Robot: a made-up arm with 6 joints.
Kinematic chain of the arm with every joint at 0, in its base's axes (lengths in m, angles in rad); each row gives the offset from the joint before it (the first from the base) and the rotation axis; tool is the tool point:
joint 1: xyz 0 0 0.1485 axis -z
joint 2: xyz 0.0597 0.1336 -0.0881 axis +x
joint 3: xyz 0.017 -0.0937 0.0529 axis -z
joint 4: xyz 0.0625 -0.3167 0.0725 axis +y
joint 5: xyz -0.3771 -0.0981 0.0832 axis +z
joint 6: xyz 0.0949 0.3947 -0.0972 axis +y
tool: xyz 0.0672 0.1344 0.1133
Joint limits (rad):
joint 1: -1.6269..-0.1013
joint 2: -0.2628..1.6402
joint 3: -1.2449..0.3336
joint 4: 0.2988..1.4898
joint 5: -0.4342..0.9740
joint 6: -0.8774..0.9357
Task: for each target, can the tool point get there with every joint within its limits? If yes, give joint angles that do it. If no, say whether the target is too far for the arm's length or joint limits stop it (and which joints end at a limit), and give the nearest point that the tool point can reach.
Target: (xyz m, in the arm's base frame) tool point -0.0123 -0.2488 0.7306
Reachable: yes | joints -0.7142 0.2945 -0.2476 0.9471 0.8424 -0.1010
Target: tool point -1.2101 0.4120 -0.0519
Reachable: no: joint limits stop it (at a limit: joint 2, joint 3, joint 4, joint 5, joint 6) | nearest point -0.5666 0.1929 0.3329 | short by 0.781 m
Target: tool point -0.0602 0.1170 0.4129
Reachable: yes | joints -0.8037 0.0436 -0.6317 0.9226 -0.0866 -0.2496
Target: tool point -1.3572 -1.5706 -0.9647
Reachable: no: too far | nearest point -0.3681 -0.5091 -0.3320 | short by 1.583 m
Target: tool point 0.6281 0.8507 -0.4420
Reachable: no: joint limits stop it (at a limit: joint 1, joint 2, joint 4, joint 5, joint 6) | nearest point 0.7595 0.2391 -0.1535 | short by 0.689 m
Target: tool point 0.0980 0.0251 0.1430
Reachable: yes | joints -0.9818 1.0736 -0.7618 0.5423 -0.2420 0.3437
